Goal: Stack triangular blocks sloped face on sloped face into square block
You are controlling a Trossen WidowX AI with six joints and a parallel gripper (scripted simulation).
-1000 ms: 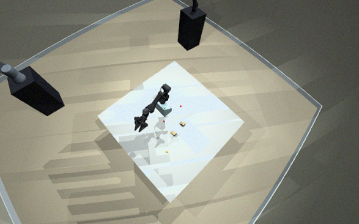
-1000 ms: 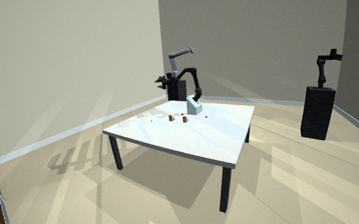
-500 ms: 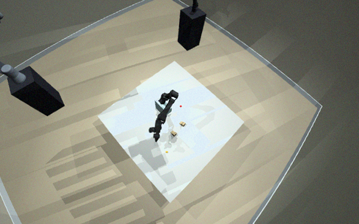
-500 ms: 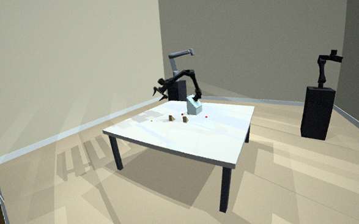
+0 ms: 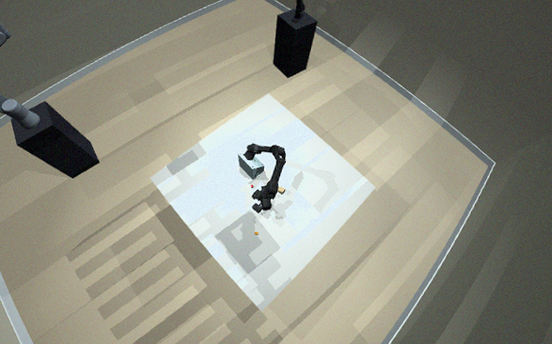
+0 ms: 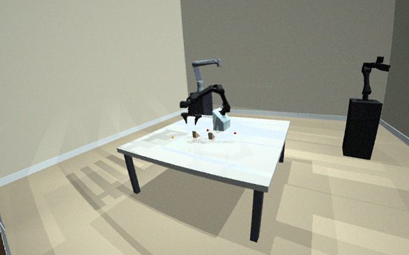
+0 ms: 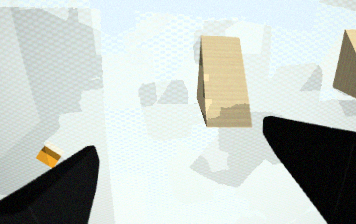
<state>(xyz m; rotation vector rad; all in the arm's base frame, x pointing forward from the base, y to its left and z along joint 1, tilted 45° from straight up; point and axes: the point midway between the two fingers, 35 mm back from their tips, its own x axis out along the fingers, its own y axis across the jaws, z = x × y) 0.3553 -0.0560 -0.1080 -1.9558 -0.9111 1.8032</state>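
Right now the tan block is 4 cm to the left of my gripper tip and 10 cm below it. Round my gripper tip: red cube: 20 cm behind, 4 cm to the left, 11 cm below; orange cube: 11 cm ahead, 15 cm to the right, 11 cm below.
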